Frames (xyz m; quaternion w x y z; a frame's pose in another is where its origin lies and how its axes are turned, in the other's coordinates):
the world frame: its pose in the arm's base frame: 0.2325 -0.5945 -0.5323 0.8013 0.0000 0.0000 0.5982
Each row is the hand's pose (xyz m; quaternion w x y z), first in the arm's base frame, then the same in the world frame.
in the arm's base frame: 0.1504 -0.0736 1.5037 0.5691 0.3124 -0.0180 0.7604
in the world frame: 0.4761 0.2268 2.0360 0.9109 0.2396 -0.2013 0.2689
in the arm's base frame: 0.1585 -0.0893 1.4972 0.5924 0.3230 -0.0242 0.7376
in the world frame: 0.4633 0.2146 2.0295 0.9160 0.2444 -0.2126 0.2367
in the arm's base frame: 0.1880 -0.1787 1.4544 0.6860 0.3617 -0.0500 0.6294
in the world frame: 0.3860 0.1609 1.9867 0.9262 0.2599 -0.2564 0.0940
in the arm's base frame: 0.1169 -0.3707 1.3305 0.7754 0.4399 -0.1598 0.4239
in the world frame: 0.1817 0.1744 1.8628 0.8749 0.2569 -0.3912 -0.1242
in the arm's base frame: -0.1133 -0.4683 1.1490 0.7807 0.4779 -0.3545 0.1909
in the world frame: 0.0227 0.3674 1.6813 0.7398 0.1709 -0.5700 -0.3141
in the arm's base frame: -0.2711 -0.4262 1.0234 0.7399 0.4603 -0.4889 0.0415
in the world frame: 0.0182 0.5307 1.5557 0.6177 0.0764 -0.6671 -0.4094
